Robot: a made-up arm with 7 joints. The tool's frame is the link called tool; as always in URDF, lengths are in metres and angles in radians. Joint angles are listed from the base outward. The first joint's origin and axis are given. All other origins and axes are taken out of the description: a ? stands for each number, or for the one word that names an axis. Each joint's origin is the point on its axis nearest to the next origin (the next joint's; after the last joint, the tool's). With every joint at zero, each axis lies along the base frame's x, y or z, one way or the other. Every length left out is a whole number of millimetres.
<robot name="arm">
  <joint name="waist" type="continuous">
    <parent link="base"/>
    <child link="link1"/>
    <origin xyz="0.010 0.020 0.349"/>
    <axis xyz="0 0 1"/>
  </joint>
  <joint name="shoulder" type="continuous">
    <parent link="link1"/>
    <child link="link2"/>
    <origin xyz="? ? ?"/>
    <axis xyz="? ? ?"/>
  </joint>
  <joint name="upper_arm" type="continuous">
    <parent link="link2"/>
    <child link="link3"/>
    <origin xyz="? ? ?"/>
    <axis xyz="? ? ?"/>
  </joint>
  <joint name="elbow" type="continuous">
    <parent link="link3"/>
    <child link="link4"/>
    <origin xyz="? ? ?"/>
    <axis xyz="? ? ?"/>
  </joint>
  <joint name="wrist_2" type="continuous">
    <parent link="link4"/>
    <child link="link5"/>
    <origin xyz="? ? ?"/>
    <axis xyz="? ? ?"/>
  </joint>
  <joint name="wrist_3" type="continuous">
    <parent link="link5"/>
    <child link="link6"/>
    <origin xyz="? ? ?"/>
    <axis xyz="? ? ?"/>
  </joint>
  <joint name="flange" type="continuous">
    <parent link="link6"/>
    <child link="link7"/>
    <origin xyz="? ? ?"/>
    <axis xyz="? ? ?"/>
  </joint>
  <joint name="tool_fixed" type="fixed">
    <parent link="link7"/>
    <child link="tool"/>
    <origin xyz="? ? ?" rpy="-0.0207 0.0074 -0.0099"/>
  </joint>
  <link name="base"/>
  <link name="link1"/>
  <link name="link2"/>
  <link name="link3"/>
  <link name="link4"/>
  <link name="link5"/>
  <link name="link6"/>
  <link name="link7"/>
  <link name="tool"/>
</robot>
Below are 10 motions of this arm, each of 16 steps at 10 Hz.
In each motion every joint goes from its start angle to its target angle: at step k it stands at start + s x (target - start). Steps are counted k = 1, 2, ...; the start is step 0. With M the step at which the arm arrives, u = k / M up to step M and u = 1 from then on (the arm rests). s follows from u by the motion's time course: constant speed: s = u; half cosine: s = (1 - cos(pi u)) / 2; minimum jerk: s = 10 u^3 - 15 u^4 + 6 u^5.
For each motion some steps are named. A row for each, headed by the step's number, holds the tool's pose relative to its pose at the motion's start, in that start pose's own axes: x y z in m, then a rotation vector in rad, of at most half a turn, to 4 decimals.
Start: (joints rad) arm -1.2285 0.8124 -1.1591 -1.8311 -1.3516 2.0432 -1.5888
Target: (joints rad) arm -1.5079 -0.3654 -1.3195 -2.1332 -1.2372 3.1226 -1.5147
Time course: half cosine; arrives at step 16
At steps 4, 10, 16:
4: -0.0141 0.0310 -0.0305 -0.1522 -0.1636 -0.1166
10: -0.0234 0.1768 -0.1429 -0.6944 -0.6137 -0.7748
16: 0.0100 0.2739 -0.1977 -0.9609 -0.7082 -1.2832

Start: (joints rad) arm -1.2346 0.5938 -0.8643 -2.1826 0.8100 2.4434 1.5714
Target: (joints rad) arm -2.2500 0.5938 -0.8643 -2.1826 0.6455 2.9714 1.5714
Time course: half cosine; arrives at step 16
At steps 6, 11, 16:
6: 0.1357 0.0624 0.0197 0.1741 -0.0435 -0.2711
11: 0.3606 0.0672 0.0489 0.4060 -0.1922 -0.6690
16: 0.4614 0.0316 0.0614 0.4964 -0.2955 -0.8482

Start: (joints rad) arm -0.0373 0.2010 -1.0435 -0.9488 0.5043 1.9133 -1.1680
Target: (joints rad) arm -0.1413 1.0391 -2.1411 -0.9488 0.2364 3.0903 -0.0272
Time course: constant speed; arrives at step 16
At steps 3, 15, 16:
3: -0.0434 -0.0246 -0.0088 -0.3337 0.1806 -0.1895
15: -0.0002 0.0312 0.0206 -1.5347 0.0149 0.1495
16: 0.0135 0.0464 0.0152 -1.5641 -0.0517 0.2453

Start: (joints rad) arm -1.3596 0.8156 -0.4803 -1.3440 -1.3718 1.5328 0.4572
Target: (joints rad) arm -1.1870 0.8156 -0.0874 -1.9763 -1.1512 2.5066 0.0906
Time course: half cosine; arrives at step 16
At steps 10, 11, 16:
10: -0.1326 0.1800 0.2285 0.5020 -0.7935 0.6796
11: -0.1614 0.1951 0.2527 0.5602 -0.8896 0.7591
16: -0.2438 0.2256 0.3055 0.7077 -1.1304 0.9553

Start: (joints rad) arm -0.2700 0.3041 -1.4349 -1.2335 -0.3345 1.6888 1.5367
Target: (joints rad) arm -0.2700 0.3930 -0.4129 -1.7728 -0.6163 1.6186 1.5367
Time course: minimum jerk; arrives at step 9
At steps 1, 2, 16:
1: -0.0069 0.0004 -0.0006 -0.0031 0.0010 0.0129
2: -0.0457 0.0013 -0.0037 -0.0199 0.0051 0.0860
16: -0.5230 -0.2738 0.0062 -0.0850 -0.1782 1.1902

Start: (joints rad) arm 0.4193 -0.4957 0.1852 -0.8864 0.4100 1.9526 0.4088
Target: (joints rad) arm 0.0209 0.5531 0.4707 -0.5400 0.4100 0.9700 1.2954
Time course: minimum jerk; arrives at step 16
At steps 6, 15, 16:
6: -0.0129 -0.0922 -0.1494 -0.2423 0.3681 -0.3438
15: -0.1349 -0.4338 -0.3361 -0.9977 1.1436 -1.3084
16: -0.1354 -0.4349 -0.3362 -1.0001 1.1458 -1.3111

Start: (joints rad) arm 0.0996 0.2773 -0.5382 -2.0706 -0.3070 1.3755 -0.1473
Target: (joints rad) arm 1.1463 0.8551 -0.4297 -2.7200 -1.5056 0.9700 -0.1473
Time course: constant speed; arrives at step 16
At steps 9, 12, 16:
9: 0.0465 0.2085 -0.1751 -1.3552 0.6595 0.0890
12: 0.0423 0.2306 -0.2321 -1.8370 0.8097 0.0137
16: 0.0338 0.2327 -0.2938 -2.4759 0.9553 -0.1699

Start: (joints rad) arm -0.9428 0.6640 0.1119 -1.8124 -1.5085 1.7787 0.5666
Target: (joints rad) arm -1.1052 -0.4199 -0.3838 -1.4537 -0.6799 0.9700 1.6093
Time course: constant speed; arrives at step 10
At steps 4, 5, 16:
4: -0.1233 -0.3175 -0.0855 -0.0364 0.5903 -1.0387
5: -0.1804 -0.3805 -0.0956 -0.0308 0.7396 -1.2815
16: -0.5413 -0.5498 -0.0823 0.1669 1.5550 -2.2691

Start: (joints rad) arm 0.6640 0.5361 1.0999 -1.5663 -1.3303 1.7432 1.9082
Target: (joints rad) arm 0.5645 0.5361 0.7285 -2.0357 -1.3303 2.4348 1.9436
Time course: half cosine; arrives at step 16
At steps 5, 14, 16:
5: -0.0209 -0.0129 -0.0568 0.0213 0.0352 0.0559
14: -0.0784 -0.1152 -0.2243 0.0504 0.2831 0.1649
16: -0.0809 -0.1225 -0.2312 0.0507 0.3003 0.1658

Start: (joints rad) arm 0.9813 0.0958 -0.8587 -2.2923 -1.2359 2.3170 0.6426
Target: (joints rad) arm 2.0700 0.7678 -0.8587 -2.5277 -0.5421 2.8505 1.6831
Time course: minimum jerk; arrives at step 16
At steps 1, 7, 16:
1: 0.0001 0.0013 0.0005 0.0013 -0.0011 -0.0005
7: -0.0385 0.1955 0.0815 0.1895 -0.1242 -0.1045
16: -0.1989 0.3679 0.1244 0.3757 -0.2497 -0.4065

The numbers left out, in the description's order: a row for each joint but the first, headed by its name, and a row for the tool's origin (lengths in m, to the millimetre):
shoulder: xyz -0.029 0.044 0.000, axis 0 1 0
upper_arm: xyz 0.002 0.000 0.195, axis 0 0 1
elbow: xyz 0.128 0.011 0.000, axis 0 -1 0
wrist_2: xyz -0.106 0.000 0.365, axis 0 0 1
wrist_3: xyz 0.017 0.005 0.000, axis 0 -1 0
flange: xyz 0.078 0.000 -0.039, axis 0 0 -1
tool: xyz -0.001 -0.017 0.000

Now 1 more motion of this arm.
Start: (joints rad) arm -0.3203 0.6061 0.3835 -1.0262 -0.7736 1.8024 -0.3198
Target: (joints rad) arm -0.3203 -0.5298 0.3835 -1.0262 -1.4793 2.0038 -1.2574
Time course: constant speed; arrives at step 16
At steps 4, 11, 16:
4: -0.0528 -0.0681 0.1795 -0.3831 -0.1188 0.1345
11: -0.2324 -0.0750 0.4744 -1.0684 -0.0279 0.2609
16: -0.4032 0.0051 0.6310 -1.4697 0.2658 0.2252

